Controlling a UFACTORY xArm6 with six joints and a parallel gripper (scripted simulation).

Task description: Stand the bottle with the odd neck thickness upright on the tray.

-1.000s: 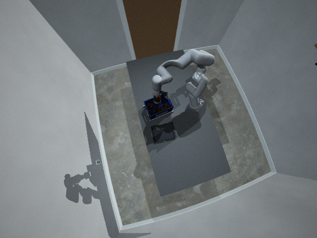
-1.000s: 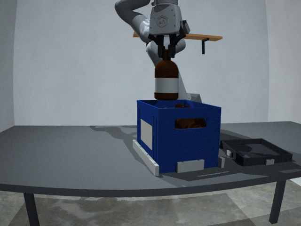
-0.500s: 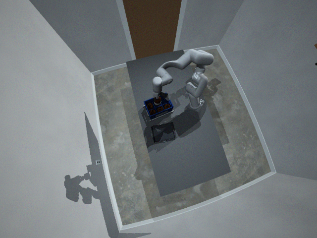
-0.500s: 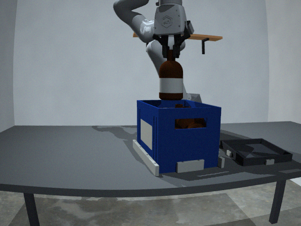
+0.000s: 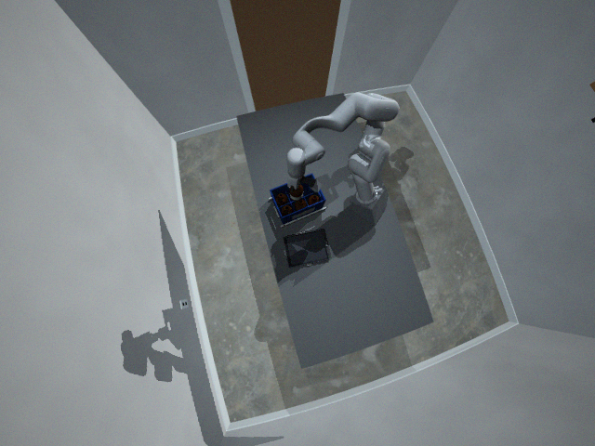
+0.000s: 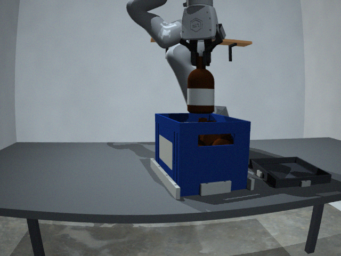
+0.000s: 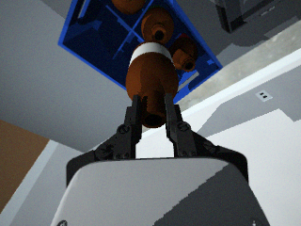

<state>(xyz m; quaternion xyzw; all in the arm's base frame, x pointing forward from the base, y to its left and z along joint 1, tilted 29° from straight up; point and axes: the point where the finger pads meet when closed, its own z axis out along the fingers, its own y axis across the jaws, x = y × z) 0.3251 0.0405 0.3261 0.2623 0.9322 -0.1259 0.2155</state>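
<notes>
The bottle lies 7 cm below my hand. From my hand the other things lie so: blue crate: 25 cm below, 1 cm to the right, 1 cm behind; then dark tray: 32 cm below, 29 cm to the left, 1 cm ahead.
</notes>
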